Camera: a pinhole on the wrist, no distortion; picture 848 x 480 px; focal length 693.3 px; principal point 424.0 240.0 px. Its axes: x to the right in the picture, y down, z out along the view. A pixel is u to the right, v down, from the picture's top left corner.
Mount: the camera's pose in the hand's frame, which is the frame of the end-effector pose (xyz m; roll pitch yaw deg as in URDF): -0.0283 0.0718 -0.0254 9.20 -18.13 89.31
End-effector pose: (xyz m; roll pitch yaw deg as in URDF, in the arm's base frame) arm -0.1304 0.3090 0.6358 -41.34 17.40 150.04
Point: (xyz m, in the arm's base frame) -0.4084 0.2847 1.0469
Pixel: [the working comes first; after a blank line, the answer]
In the camera's frame: -0.0935 -0.0399 0.5458

305.2 189.3
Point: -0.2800 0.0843 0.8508
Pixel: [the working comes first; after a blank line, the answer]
In the camera's frame: 0.1041 0.0744 0.3385

637.2 392.3
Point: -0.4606 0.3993 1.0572
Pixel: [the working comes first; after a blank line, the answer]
In the camera's frame: -0.1757 -0.1331 0.5690

210.0 77.8
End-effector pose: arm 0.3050 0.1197 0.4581 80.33 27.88 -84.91
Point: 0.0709 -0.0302 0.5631
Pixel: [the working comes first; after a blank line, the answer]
In the camera's frame: 0.1282 -0.0484 0.2788

743.0 119.6
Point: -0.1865 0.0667 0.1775
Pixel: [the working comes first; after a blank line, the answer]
In the camera's frame: -0.2268 -0.0789 0.5908

157.9 147.4
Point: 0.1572 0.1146 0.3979
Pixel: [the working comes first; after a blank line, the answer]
In the camera's frame: -0.0944 -0.0184 0.2063

106.9 178.1
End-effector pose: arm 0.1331 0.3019 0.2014 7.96 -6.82 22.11
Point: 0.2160 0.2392 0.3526
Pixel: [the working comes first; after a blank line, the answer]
In the camera's frame: -0.0761 -0.0652 0.2279

192.4 41.7
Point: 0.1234 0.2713 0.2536
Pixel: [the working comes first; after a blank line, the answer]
In the camera's frame: -0.0585 0.0019 0.1071

45.4 252.6
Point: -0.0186 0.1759 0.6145
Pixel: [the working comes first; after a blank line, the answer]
In the camera's frame: 0.0751 0.1808 0.4383

outside the picture
